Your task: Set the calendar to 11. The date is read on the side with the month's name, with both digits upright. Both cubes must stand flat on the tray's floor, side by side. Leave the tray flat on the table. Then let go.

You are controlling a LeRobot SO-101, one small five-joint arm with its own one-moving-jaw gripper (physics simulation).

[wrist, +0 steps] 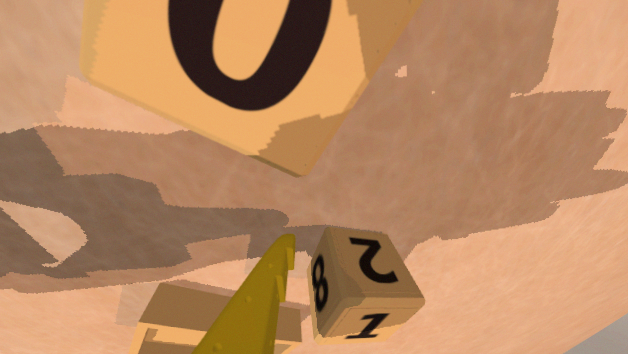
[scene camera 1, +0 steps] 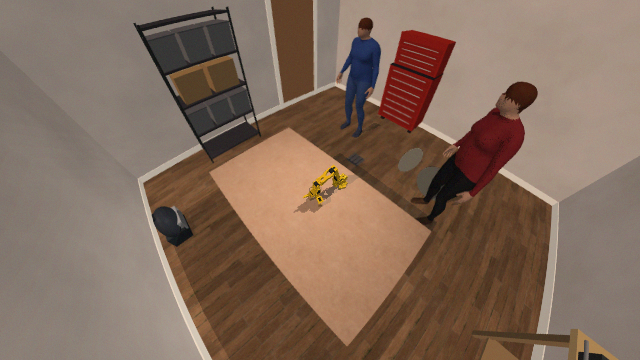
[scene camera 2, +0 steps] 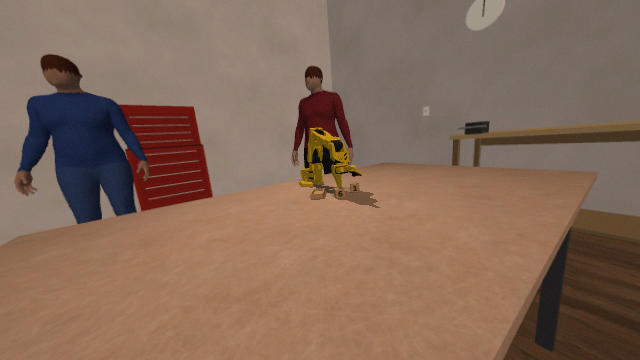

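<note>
My gripper [scene camera 1: 314,199] [scene camera 2: 350,180] is fully open and empty. One notched yellow jaw shows in the wrist view, its tip just left of a cube [wrist: 367,270] with 2, 8 and 1 on its visible faces. Another cube [wrist: 250,130] shows large at the top of the wrist view, with a 0, cut off by the edge. In scene camera 2, a cube showing 6 [scene camera 2: 340,193] stands right of the tray [scene camera 2: 318,195] [wrist: 180,302], and a cube showing 1 [scene camera 2: 354,187] stands farther right and back. Both cubes are outside the tray. The jaw partly hides the tray; the month's name cannot be read.
The arm stands on the tan table [scene camera 1: 320,270] [scene camera 2: 300,270], and its shadow falls around the cubes. A person in red [scene camera 1: 492,135] [scene camera 2: 322,110] and a person in blue [scene camera 1: 365,57] [scene camera 2: 90,130] stand beyond the table, near a red tool cabinet [scene camera 1: 417,80] [scene camera 2: 172,170].
</note>
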